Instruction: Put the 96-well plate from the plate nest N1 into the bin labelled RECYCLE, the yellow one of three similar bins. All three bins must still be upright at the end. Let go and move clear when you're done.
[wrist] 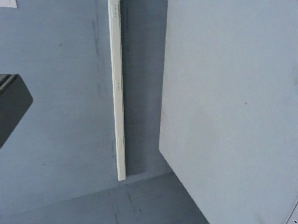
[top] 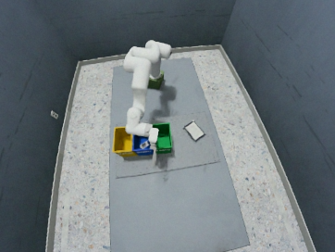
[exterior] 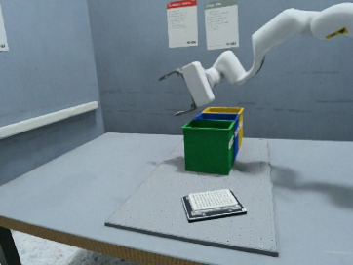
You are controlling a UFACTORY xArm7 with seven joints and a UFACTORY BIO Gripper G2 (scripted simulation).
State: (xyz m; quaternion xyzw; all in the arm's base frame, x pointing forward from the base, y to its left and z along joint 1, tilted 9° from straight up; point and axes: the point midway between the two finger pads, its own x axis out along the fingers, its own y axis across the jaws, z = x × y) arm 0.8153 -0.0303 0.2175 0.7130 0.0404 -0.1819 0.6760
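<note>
The white 96-well plate lies 31 cm to the left of my hand, 26 cm below it and 26 cm behind it. The rest, counted from my hand: blue bin (19 cm below, 17 cm behind, 9 cm to the right); then green bin (19 cm below, 17 cm behind, 4 cm to the left); then yellow bin (22 cm to the right, 19 cm below, 17 cm behind).
</note>
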